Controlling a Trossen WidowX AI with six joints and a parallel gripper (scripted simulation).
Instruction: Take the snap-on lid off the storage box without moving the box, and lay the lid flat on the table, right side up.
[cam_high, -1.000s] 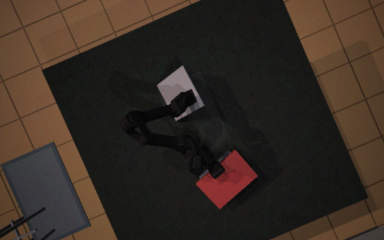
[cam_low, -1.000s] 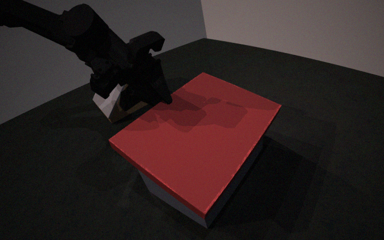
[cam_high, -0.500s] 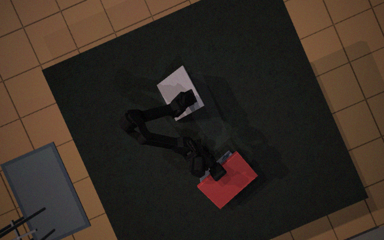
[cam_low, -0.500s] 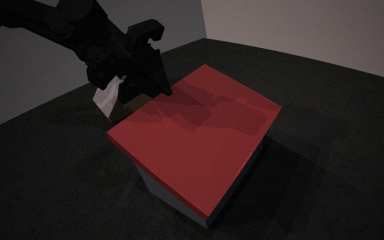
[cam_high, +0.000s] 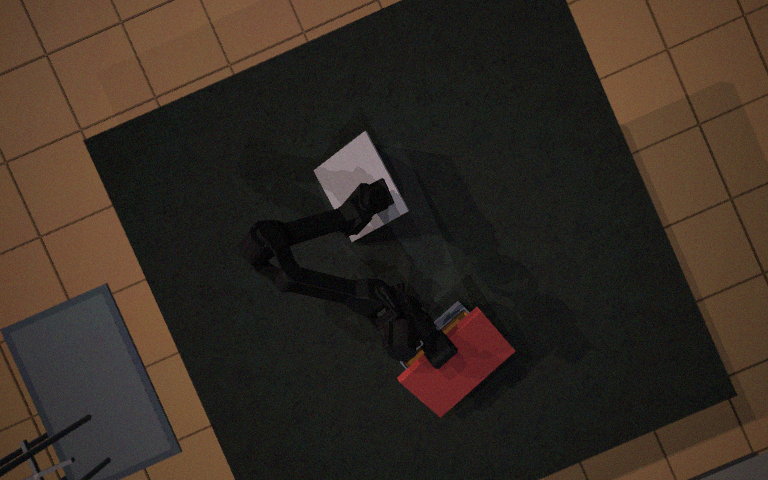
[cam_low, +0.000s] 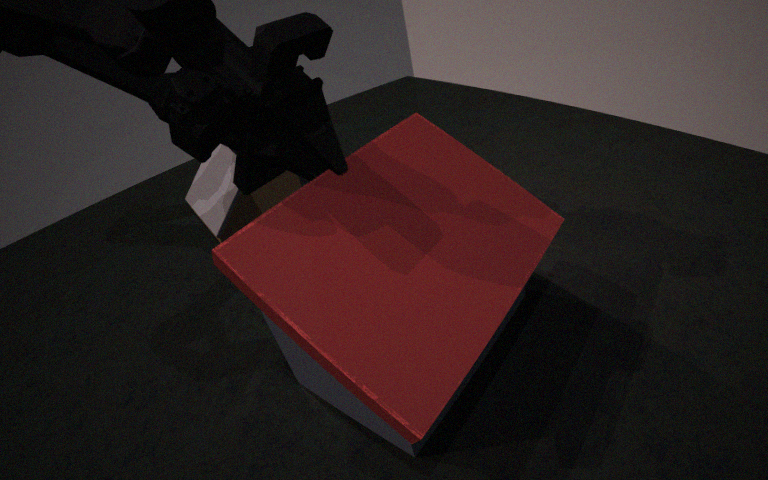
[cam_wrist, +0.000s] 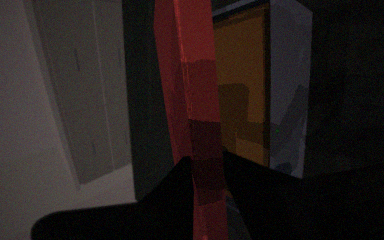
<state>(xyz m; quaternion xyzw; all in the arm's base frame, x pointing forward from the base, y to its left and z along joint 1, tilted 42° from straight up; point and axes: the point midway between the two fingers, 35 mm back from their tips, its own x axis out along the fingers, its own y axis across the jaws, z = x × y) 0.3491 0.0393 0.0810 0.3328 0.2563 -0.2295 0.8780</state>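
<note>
Now: the red lid 70 mm ahead of my gripper tip, 40 mm below it and 20 mm to the left of it. From my gripper tip the other things lie so: grey storage box 120 mm below, 50 mm ahead, 10 mm to the left.
</note>
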